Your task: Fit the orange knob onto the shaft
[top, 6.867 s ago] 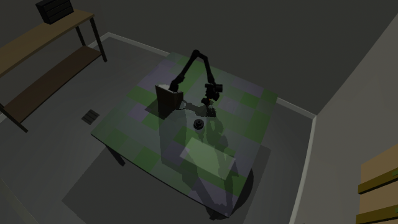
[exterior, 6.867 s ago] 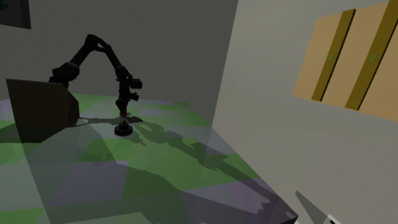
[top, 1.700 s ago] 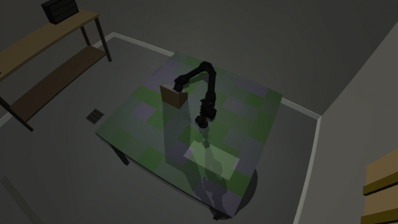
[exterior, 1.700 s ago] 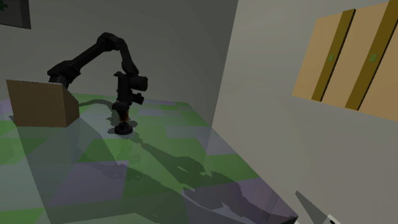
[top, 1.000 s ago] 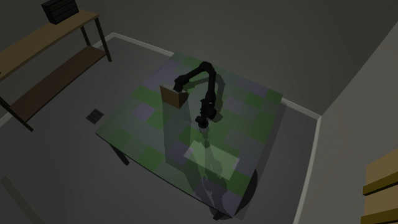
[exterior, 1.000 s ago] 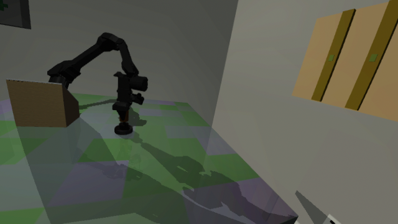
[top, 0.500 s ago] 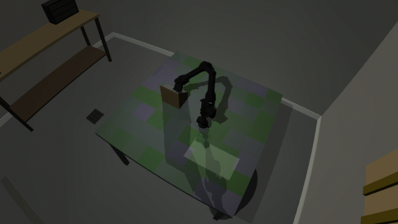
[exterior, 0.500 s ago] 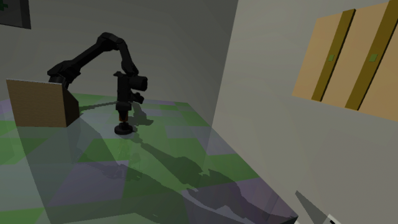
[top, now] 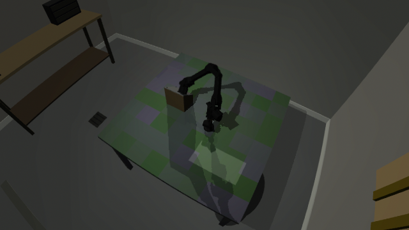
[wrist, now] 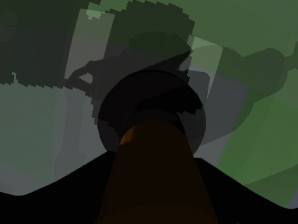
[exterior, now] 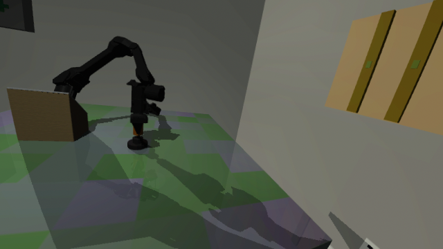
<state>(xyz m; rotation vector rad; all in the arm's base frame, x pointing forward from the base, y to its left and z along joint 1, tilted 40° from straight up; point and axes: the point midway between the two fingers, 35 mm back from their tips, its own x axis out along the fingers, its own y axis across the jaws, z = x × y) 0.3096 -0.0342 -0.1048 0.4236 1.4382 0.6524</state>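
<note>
The orange knob is 20 mm above my gripper tip. From my gripper tip the other things lie so: dark round pedestal (40 mm below).
</note>
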